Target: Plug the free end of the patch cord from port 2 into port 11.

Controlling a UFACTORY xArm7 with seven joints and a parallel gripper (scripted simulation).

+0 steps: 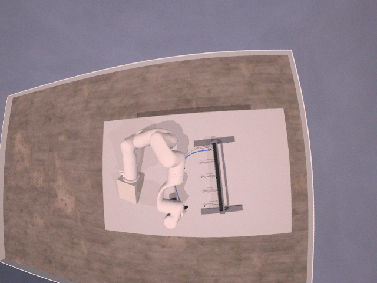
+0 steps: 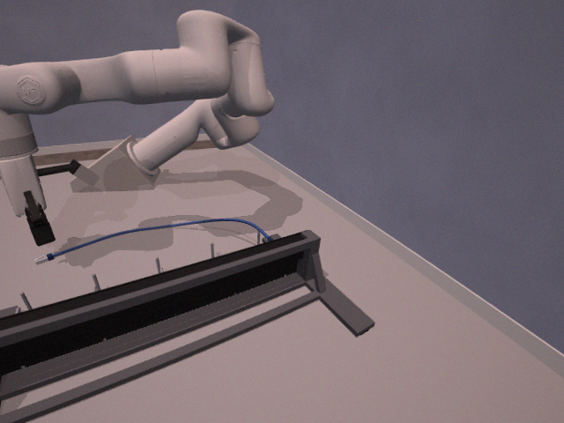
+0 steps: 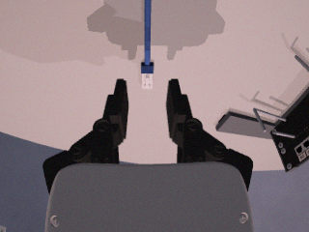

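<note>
The plug lies 6 cm below my hand, 2 cm to the right of it and 1 cm ahead of it.
</note>
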